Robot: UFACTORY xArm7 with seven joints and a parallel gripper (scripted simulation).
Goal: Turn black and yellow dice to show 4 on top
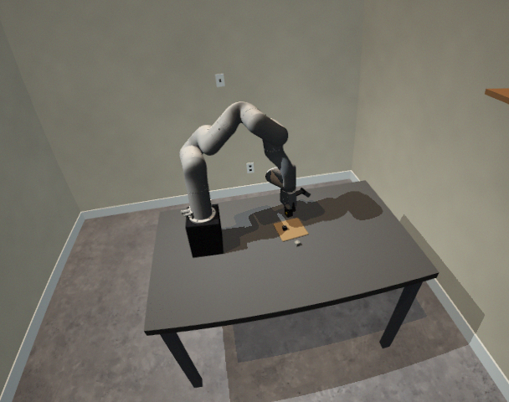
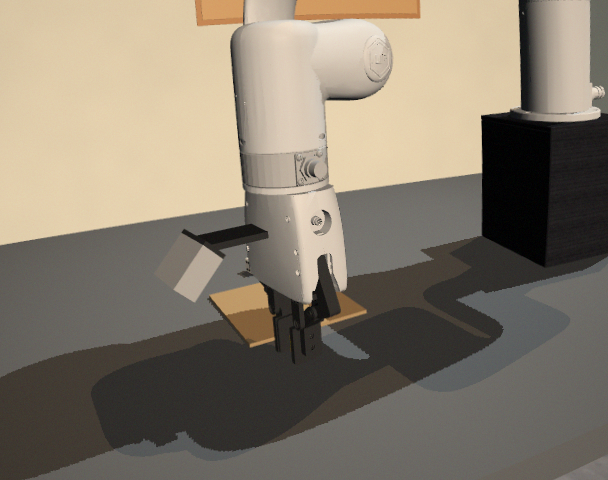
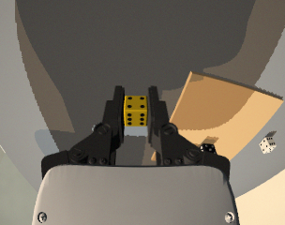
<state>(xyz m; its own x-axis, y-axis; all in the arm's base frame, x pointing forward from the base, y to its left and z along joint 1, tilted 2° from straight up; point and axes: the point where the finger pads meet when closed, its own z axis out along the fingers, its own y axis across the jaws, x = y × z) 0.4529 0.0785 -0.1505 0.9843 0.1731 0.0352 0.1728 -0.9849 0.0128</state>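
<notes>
Right now my hand is 11 cm to the left of the tan mat, 3 cm past it and 2 cm above it. Round my hand: yellow die 1 cm below, 1 cm behind; then black die 10 cm to the right, 6 cm behind, 1 cm below; then white die 23 cm to the right, 4 cm behind, 1 cm below.
</notes>
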